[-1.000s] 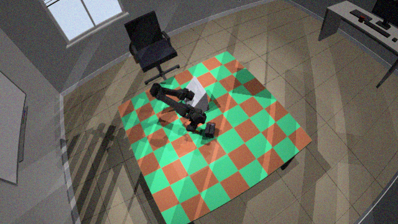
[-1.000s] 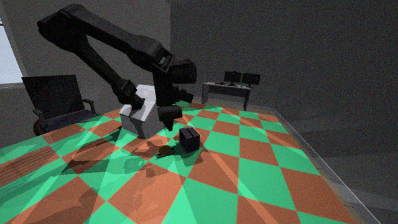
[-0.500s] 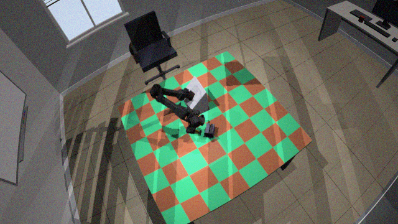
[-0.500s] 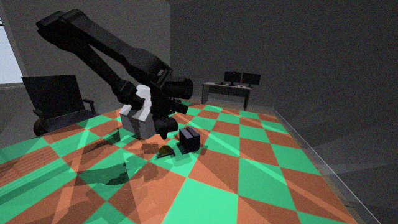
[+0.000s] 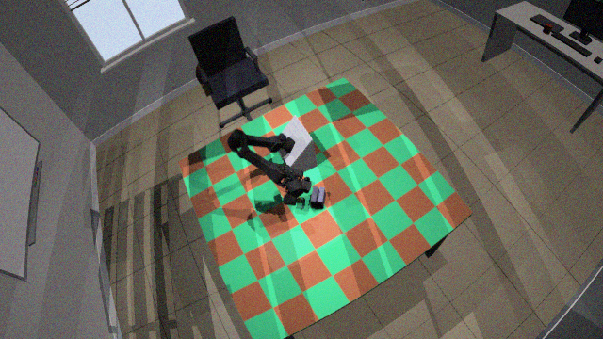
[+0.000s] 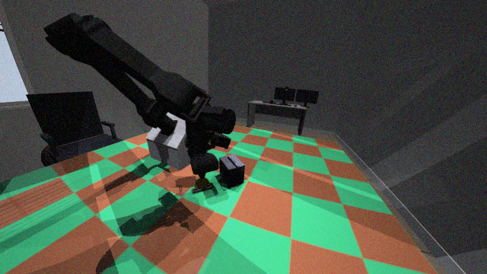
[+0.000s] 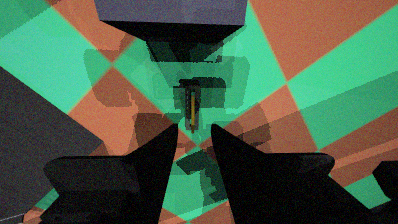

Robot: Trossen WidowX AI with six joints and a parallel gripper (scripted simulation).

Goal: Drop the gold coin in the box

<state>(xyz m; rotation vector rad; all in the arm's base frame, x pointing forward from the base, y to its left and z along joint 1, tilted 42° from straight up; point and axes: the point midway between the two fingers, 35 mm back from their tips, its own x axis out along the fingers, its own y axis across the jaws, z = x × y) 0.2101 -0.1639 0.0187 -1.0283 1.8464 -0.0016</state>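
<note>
Now: the gold coin 40 mm below my gripper tip.
</note>
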